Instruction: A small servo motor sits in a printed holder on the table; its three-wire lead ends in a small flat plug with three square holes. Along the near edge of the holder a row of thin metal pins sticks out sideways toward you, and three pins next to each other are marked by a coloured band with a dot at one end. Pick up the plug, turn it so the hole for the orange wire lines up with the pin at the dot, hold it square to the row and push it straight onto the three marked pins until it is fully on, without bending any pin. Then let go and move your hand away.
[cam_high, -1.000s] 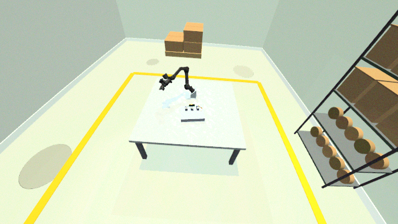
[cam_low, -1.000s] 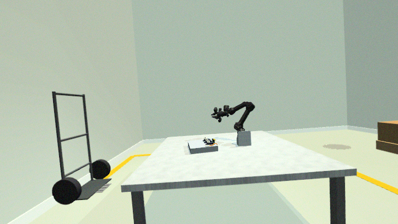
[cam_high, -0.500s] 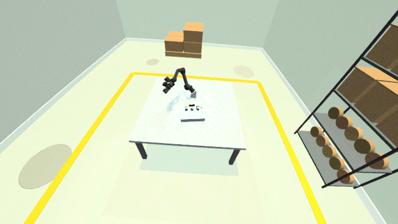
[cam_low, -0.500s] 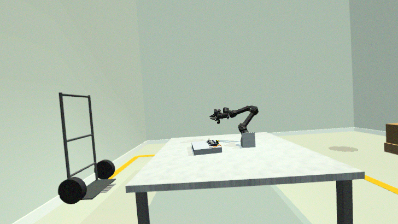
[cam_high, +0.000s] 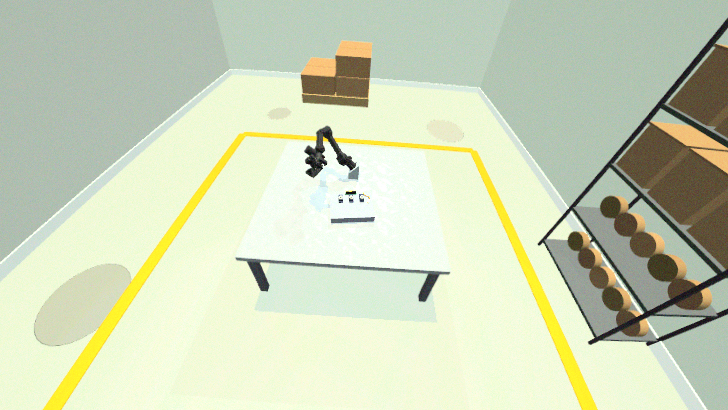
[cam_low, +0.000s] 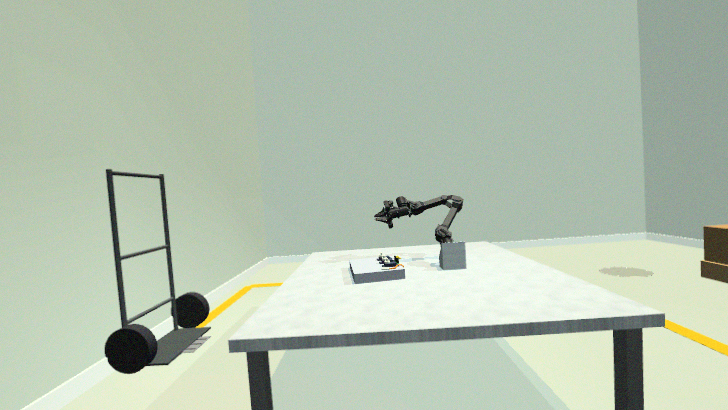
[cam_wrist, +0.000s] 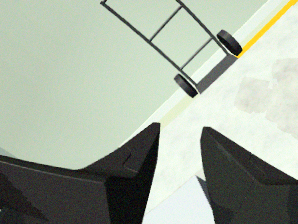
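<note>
Now: gripper tip 23 cm to the right of the yellow band, 19 cm above it and 12 cm past it. Also, from my gripper tip: dark dot: 23 cm to the left, 19 cm below, 12 cm behind; then grey printed holder: 26 cm to the left, 24 cm below, 4 cm ahead.
</note>
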